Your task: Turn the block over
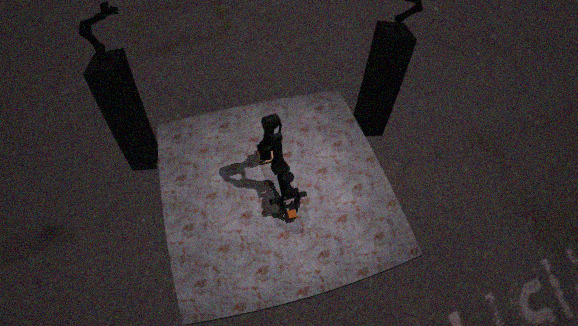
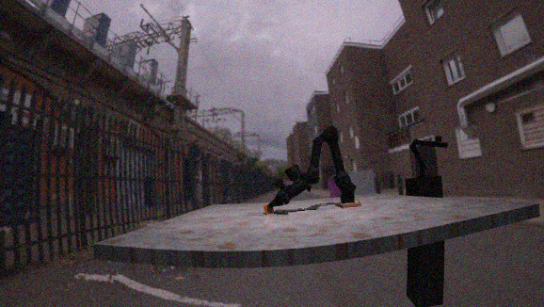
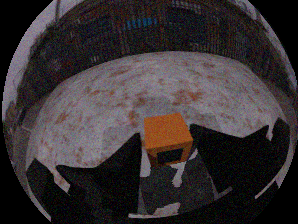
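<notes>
Now: gripper tip 10 mm past the orange block and 10 mm above it.
</notes>
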